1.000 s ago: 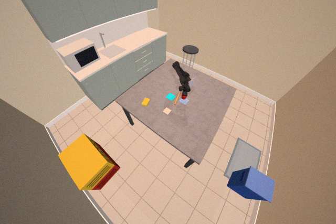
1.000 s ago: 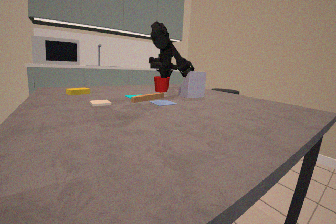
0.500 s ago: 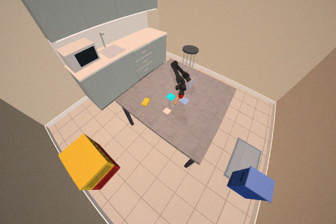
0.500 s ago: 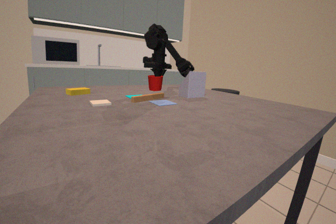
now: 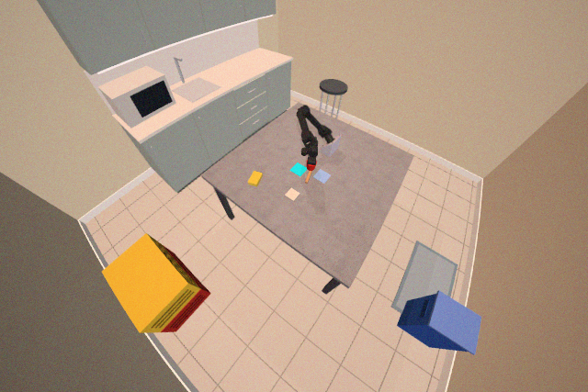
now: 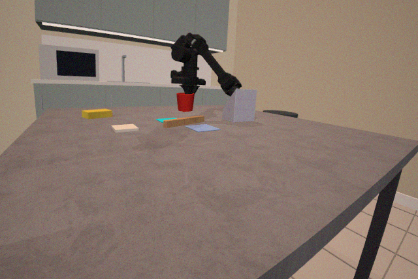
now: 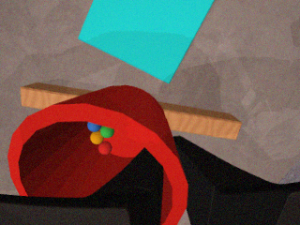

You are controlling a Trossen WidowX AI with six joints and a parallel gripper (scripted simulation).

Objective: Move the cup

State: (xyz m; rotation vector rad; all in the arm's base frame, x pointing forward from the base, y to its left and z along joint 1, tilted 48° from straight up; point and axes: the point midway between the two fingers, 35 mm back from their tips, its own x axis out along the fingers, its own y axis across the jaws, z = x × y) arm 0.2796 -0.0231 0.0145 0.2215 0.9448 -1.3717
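My gripper tip is 50 mm short of the teal pad, 80 mm to the left of it and 100 mm above it. Also, from my gripper tip: red cup: 30 mm ahead, 10 mm to the left; then pale blue pad: 110 mm to the left, 100 mm below; then orange wooden bar: 20 mm ahead, 20 mm to the left, 90 mm below.
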